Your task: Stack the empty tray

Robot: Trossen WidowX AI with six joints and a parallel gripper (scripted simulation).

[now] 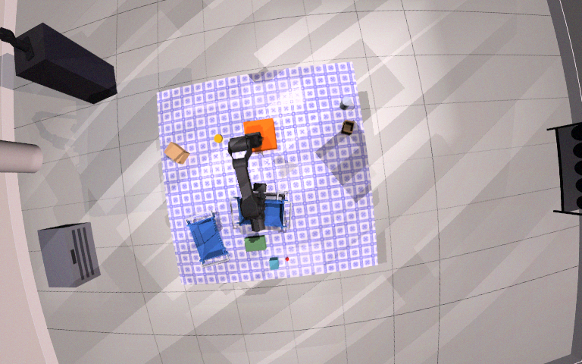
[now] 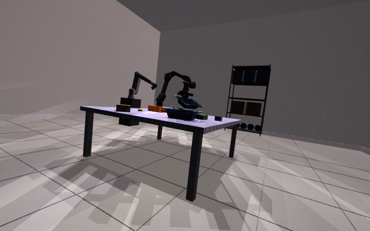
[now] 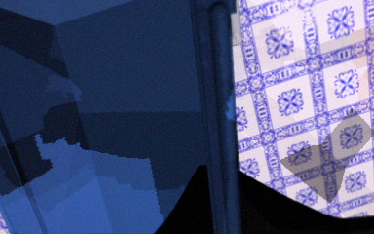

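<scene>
The blue tray is 70 mm ahead of my gripper tip and 20 mm to the right of it. Round my gripper tip: yellow disc (420 mm behind, 190 mm to the right, 140 mm below); teal block (400 mm ahead, 60 mm to the right, 130 mm below); green block (250 mm ahead, 140 mm to the right, 130 mm below).
</scene>
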